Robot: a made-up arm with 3 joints. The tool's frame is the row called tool.
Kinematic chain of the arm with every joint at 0, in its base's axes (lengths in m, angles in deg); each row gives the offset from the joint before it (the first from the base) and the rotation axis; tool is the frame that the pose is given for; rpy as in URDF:
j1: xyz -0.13 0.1 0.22 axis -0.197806 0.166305 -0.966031
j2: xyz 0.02 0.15 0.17 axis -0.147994 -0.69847 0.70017
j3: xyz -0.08 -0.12 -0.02 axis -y
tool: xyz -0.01 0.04 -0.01 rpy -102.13 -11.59 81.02
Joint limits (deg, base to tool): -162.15..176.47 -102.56..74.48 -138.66..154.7
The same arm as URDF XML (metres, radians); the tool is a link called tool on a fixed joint. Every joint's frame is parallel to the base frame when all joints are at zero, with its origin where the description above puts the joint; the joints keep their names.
<robot name="arm">
<joint name="tool_fixed" type="fixed"><parent link="link3"/><child link="tool"/><origin xyz="-0.01 0.04 -0.01" rpy="-1.7825 -0.2023 1.4141"/></joint>
<joint name="j3" type="revolute"><parent link="link2"/><child link="link3"/><origin xyz="-0.08 -0.12 -0.02" rpy="0 0 0"/><axis xyz="0 -1 0"/><limit lower="-2.4201" upper="2.7"/></joint>
<joint name="j2" type="revolute"><parent link="link1"/><child link="link2"/><origin xyz="0.02 0.15 0.17" rpy="0 0 0"/><axis xyz="-0.147994 -0.69847 0.70017"/><limit lower="-1.79" upper="1.2999"/></joint>
<joint name="j1" type="revolute"><parent link="base"/><child link="link1"/><origin xyz="-0.13 0.1 0.22" rpy="0 0 0"/><axis xyz="-0.197806 0.166305 -0.966031"/><limit lower="-2.8301" upper="3.08"/></joint>
<link name="base"/>
<link name="link1"/>
<link name="link2"/>
<link name="link3"/>
<link name="tool"/>
</robot>

